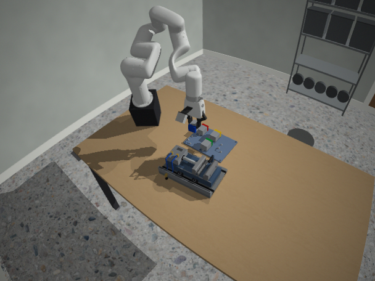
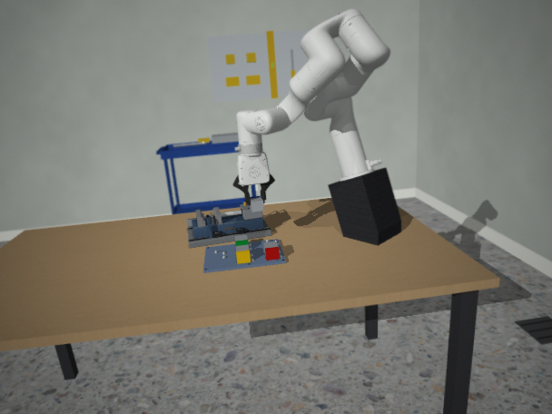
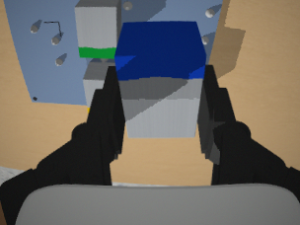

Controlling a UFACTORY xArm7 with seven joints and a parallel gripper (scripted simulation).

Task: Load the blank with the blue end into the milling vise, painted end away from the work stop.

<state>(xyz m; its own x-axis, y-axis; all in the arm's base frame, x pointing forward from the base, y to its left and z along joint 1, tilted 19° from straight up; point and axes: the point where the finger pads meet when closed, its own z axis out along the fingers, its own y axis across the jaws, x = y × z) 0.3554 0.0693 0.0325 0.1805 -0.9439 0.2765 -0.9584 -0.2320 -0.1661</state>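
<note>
The moving jaw lies 15 cm ahead of my hand, 14 cm to the right of it and 10 cm below it. From my hand the other things lie so: blue-ended blank: 2 cm below; then hose block: 3 cm ahead, 16 cm to the right, 9 cm below; then green-ended blank: 6 cm ahead, 3 cm to the left, 15 cm below.
</note>
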